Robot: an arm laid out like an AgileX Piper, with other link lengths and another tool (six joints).
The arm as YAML. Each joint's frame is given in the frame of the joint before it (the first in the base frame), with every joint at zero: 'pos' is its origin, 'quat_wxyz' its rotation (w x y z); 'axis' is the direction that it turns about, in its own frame. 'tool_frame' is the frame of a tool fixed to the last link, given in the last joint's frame.
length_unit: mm
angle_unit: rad
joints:
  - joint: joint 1
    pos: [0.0, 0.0, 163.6]
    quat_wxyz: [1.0, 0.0, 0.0, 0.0]
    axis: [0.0, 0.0, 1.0]
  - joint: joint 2
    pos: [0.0, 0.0, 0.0]
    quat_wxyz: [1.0, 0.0, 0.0, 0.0]
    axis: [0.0, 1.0, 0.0]
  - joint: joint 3
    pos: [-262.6, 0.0, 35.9]
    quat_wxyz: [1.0, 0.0, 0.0, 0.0]
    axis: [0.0, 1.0, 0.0]
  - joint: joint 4
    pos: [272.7, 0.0, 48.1]
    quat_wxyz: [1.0, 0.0, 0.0, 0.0]
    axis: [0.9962, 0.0, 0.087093]
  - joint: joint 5
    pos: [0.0, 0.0, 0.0]
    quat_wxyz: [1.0, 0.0, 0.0, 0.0]
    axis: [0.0, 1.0, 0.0]
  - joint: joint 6
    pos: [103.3, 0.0, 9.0]
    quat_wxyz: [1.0, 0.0, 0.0, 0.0]
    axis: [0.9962, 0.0, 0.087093]
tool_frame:
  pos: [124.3, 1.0, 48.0]
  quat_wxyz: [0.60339, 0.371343, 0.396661, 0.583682]
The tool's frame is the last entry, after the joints.
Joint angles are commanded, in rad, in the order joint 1, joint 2, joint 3, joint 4, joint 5, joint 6. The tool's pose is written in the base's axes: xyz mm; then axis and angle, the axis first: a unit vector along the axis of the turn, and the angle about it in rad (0 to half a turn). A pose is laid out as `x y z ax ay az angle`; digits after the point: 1 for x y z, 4 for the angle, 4 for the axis.
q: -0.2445, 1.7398, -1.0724, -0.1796, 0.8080, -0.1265
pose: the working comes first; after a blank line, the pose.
Where each joint sits with the arm in this pose, in the base's axes (m; each line is computed from the numbers above, not from the rounded line before):
joint 1: 0.0000 0.0000 0.1636
joint 2: 0.0000 0.0000 0.1636
joint 3: 0.0772 -0.0193 0.4164
joint 4: 0.3139 -0.0783 0.2854
joint 5: 0.3139 -0.0783 0.2854
joint 6: 0.3295 -0.0960 0.1844
the tool: 0.3855 -0.1166 0.0653

385.5 -116.6 65.3 0.6774 0.7269 0.1133 2.6824
